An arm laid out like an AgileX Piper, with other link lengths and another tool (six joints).
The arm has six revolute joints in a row. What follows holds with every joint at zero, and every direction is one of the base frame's.
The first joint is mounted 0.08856 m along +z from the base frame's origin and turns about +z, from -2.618 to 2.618 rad.
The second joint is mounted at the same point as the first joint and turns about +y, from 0 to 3.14 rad.
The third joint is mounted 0.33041 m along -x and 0.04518 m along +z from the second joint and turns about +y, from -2.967 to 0 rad.
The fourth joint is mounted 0.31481 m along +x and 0.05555 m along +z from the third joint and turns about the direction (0.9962, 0, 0.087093), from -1.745 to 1.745 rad.
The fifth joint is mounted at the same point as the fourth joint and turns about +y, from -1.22 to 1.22 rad.
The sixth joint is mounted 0.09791 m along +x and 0.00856 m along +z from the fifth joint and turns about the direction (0.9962, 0, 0.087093), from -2.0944 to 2.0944 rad.
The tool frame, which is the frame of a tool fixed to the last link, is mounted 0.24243 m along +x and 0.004 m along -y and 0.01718 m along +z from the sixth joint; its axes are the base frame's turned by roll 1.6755, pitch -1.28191 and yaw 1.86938 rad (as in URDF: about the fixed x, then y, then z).
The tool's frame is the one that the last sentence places.
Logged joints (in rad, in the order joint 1, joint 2, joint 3, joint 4, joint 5, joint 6), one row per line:
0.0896 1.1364 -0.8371 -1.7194 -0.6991 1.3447
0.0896 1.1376 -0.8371 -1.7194 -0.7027 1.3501
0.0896 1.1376 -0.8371 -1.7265 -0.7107 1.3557
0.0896 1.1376 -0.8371 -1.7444 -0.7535 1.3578
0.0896 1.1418 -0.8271 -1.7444 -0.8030 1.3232
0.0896 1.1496 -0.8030 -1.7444 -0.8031 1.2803
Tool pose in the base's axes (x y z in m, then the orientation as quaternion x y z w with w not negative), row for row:
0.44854 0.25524 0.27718 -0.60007 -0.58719 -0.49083 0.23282
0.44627 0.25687 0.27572 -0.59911 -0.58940 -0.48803 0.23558
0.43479 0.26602 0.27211 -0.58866 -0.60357 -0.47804 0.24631
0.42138 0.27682 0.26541 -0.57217 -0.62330 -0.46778 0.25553
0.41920 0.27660 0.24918 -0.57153 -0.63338 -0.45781 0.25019
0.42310 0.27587 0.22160 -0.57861 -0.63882 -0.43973 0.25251
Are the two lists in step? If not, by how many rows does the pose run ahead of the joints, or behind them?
The pose runs 1 row ahead of the joints: the pose in row i belongs to the joints in row i + 1.
